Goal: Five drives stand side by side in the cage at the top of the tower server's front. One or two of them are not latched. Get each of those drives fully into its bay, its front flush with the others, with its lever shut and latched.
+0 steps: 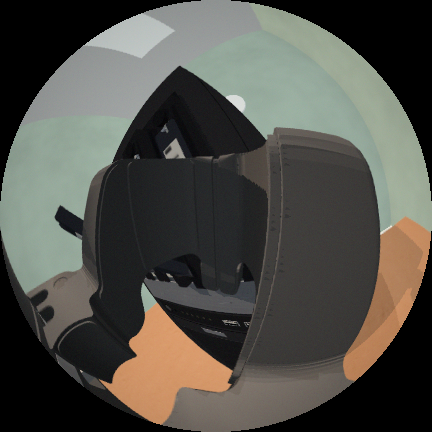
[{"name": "gripper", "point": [226, 226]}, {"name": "drive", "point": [139, 146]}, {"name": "black tower server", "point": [224, 129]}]
